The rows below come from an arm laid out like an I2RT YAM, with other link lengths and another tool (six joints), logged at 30 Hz.
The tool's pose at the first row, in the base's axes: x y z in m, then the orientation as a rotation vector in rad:
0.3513, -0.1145, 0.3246, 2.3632, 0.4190, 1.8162
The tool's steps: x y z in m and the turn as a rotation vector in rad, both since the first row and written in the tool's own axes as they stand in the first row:
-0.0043, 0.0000, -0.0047, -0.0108, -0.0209, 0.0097
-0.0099, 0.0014, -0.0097, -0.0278, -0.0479, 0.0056
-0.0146, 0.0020, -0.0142, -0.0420, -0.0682, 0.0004
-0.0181, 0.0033, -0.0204, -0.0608, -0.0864, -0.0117
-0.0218, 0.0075, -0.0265, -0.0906, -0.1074, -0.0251
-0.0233, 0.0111, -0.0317, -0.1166, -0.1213, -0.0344
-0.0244, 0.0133, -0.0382, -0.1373, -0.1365, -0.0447
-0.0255, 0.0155, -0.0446, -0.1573, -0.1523, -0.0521
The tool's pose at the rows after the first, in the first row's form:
0.3458, -0.1161, 0.3219, 2.3790, 0.3950, 1.7916
0.3398, -0.1194, 0.3184, 2.3863, 0.3794, 1.7522
0.3345, -0.1217, 0.3154, 2.3891, 0.3687, 1.7214
0.3279, -0.1243, 0.3142, 2.3825, 0.3613, 1.6896
0.3217, -0.1298, 0.3135, 2.3694, 0.3444, 1.6518
0.3168, -0.1340, 0.3145, 2.3559, 0.3278, 1.6254
0.3106, -0.1369, 0.3158, 2.3461, 0.3173, 1.5981
0.3045, -0.1397, 0.3171, 2.3388, 0.3044, 1.5715

